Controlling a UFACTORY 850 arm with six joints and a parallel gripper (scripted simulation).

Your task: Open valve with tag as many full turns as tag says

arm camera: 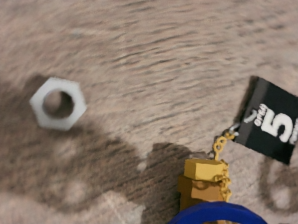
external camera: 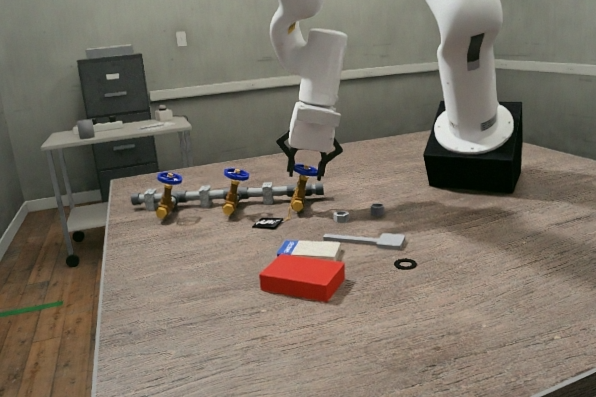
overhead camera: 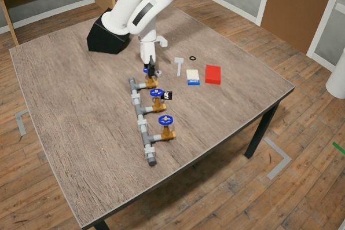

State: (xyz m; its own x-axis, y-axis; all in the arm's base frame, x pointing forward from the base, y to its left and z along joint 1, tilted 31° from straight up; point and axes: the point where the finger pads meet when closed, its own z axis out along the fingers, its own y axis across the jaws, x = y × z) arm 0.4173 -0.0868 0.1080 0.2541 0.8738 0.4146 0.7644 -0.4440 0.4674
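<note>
Now: the grey hex nut 5 cm behind my hand, 9 cm to the left of it and 9 cm below it. The rest, counted from my hand: grey cap (13 cm behind, 9 cm to the left, 10 cm below); grey t-shaped tool (5 cm behind, 23 cm to the left, 10 cm below); black tag (10 cm ahead, 4 cm to the left, 10 cm below).
</note>
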